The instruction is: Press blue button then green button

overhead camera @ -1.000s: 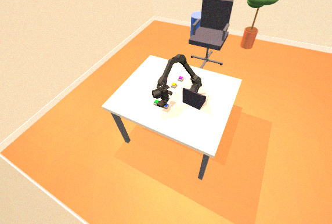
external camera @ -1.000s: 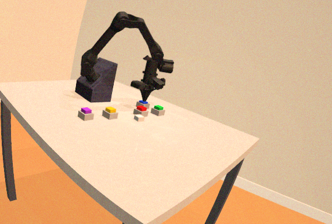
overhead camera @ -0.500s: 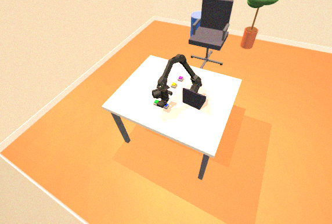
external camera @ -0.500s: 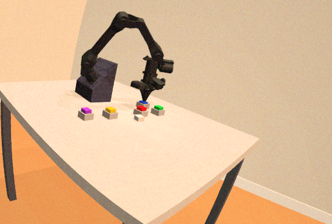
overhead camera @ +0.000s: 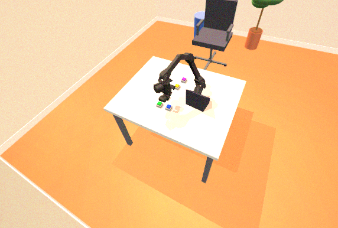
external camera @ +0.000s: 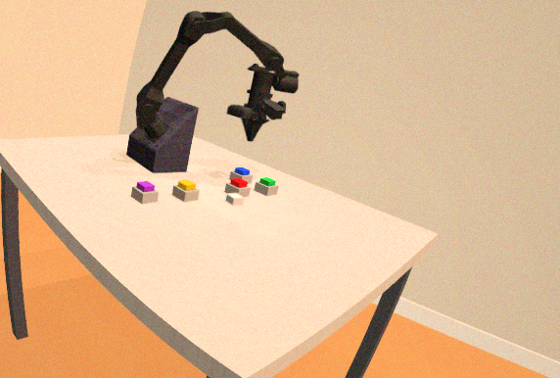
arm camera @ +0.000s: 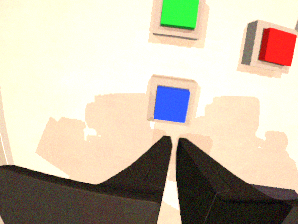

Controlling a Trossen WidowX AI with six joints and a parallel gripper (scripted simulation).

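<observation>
The green button lies 90 mm below my gripper tip, 90 mm ahead of it and 10 mm to the left of it. From my gripper tip the other things lie so: red button 90 mm to the right, 90 mm below, 80 mm ahead; then small white block 150 mm to the right, 130 mm ahead, 110 mm below; then blue button 90 mm below.
</observation>
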